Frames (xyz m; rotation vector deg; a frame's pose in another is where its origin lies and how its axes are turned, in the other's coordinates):
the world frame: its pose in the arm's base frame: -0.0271 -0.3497 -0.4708 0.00 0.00 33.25
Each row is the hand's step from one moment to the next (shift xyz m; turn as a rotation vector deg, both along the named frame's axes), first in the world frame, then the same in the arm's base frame.
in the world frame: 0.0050 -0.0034 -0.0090 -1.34 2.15 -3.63
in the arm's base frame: 0.0060 -0.0001 -0.0090 -2.30 1.06 -3.63
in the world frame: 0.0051 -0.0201 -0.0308 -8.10 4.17 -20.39
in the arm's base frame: 0.0153 -0.0140 -0.0308 -9.06 -0.95 -20.39
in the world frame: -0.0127 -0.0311 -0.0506 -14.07 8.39 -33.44
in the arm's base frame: 0.0064 -0.0330 -0.0506 -16.37 -0.70 -33.44
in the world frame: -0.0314 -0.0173 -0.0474 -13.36 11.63 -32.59
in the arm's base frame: -0.0168 -0.0317 -0.0474 -17.55 2.40 -32.59
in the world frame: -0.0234 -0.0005 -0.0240 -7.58 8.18 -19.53
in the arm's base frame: -0.0193 -0.0132 -0.0240 -10.82 2.68 -19.53
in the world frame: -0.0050 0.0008 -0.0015 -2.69 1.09 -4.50
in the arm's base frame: -0.0046 -0.0021 -0.0015 -2.85 -0.56 -4.50
